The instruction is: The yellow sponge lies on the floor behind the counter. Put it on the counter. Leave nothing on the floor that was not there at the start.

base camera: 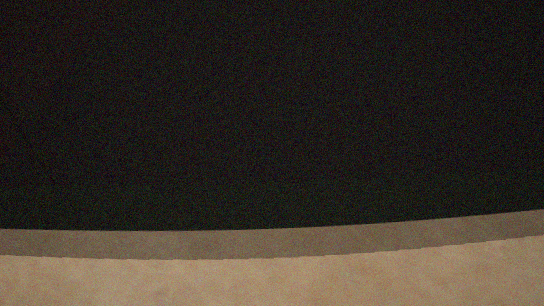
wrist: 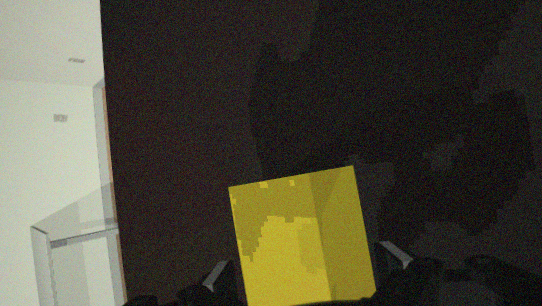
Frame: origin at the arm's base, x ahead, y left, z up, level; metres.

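Seen in the pictures: gripper, fingertip midpoint: (wrist: 305,270).
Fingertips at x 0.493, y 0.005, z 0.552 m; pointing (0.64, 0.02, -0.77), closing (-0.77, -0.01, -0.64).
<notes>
A point is followed by its place in that frame.
The yellow sponge (wrist: 285,240) {z 0.559, x 0.499, y -0.013 m} shows as a block at the lower middle of the wrist view, turned slightly, with two of its faces visible. My gripper (wrist: 305,270) {z 0.552, x 0.493, y 0.005 m} is open, with one fingertip on each side of the sponge and a dark gap between each fingertip and the sponge. A broad dark surface (wrist: 190,125) {z 0.514, x 0.645, y -0.101 m} fills most of the wrist view behind the sponge; the contact between the two is hidden. In the base camera view, a large dark face (base camera: 270,120) {z -0.180, x 0.298, y -0.013 m} fills the upper part. The sponge and gripper do not show there.
A tan floor (base camera: 270,286) {z -0.396, x 0.274, y -0.008 m} runs along the bottom of the base camera view, with a shaded strip (base camera: 200,245) of it beside the dark face. At the left of the wrist view are a pale wall (wrist: 30,165) {z 0.274, x 3.687, y -0.309 m} and a grey-framed glass structure (wrist: 41,265).
</notes>
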